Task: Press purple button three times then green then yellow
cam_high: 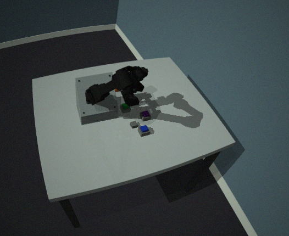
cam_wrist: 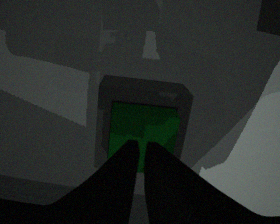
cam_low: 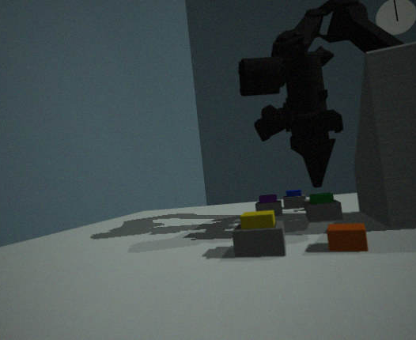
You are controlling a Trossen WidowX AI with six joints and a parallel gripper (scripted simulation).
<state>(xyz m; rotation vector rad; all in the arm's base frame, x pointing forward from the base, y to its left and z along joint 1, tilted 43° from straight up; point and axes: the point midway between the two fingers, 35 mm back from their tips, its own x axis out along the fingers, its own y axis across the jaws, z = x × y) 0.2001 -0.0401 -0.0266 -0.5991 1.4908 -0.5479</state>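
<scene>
Now: the green button 20 mm below my gripper tip. Also, from my gripper tip: small grey block: 130 mm to the right, 40 mm below; then purple button: 90 mm ahead, 90 mm to the right, 20 mm below; then orange block: 10 mm behind, 180 mm to the left, 40 mm below.
</scene>
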